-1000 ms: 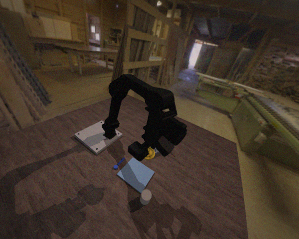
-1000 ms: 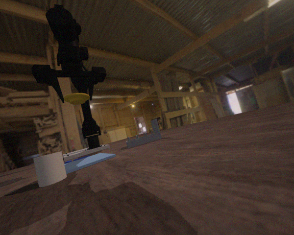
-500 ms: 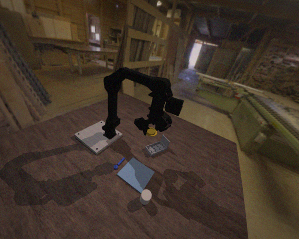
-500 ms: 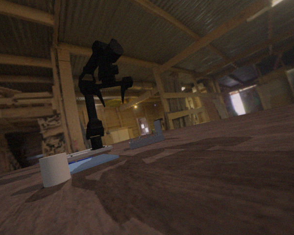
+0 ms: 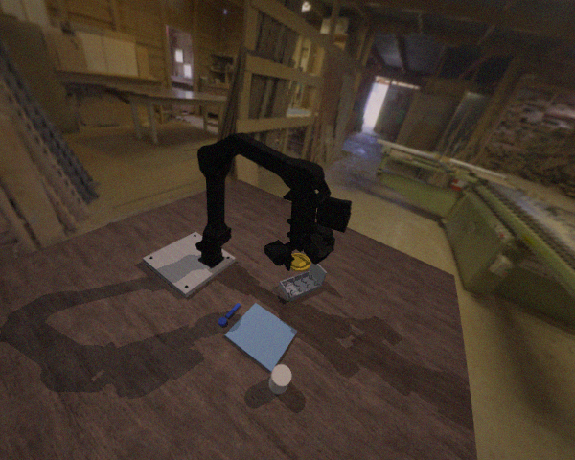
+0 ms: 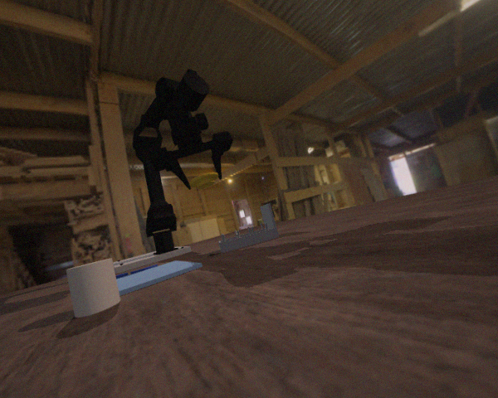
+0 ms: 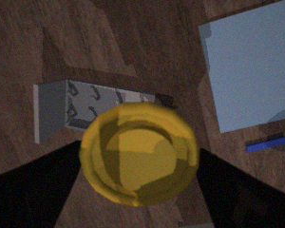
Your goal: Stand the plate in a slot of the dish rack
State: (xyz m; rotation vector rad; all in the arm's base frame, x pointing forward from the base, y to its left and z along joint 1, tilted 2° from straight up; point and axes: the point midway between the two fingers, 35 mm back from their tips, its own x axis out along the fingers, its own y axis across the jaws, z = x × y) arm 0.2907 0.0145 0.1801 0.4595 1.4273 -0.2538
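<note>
Now: the grey dish rack 1 cm ahead of my gripper tip, 7 cm to the left of it and 13 cm below it. From my gripper tip the other things lie so: small blue spoon: 12 cm behind, 15 cm to the right, 15 cm below; then white cup: 8 cm ahead, 23 cm to the right, 13 cm below; then yellow plate: 1 cm above.
</note>
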